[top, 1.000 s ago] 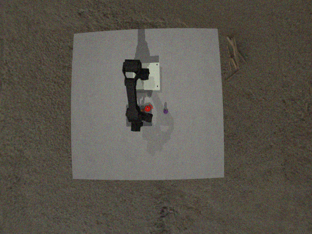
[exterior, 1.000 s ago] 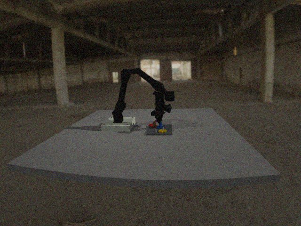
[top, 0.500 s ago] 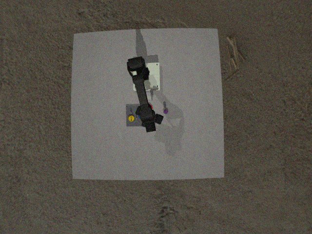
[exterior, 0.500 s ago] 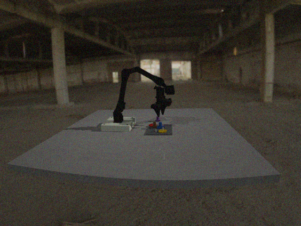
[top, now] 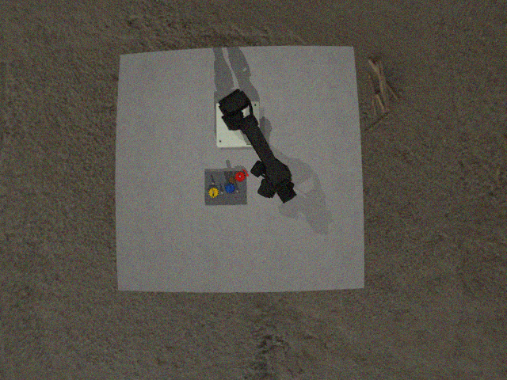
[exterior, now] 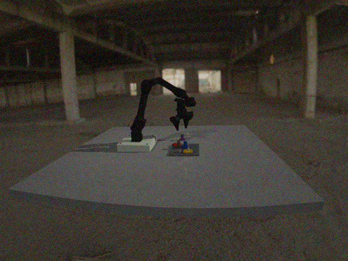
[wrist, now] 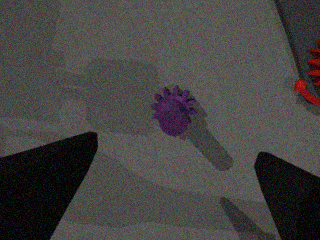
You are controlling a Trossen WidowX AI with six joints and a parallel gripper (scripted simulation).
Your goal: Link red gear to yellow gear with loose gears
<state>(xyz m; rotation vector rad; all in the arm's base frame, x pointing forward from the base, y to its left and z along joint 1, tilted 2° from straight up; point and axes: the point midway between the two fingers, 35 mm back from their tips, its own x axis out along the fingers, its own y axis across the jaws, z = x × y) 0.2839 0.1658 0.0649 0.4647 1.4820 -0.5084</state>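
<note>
The purple gear is 6 cm below my gripper tip. Round my gripper tip: red gear (15 cm to the right, 6 cm below, 3 cm behind); brown gear (19 cm to the right, 5 cm below, 1 cm behind); red arrow (12 cm to the right, 7 cm below, 5 cm behind).
</note>
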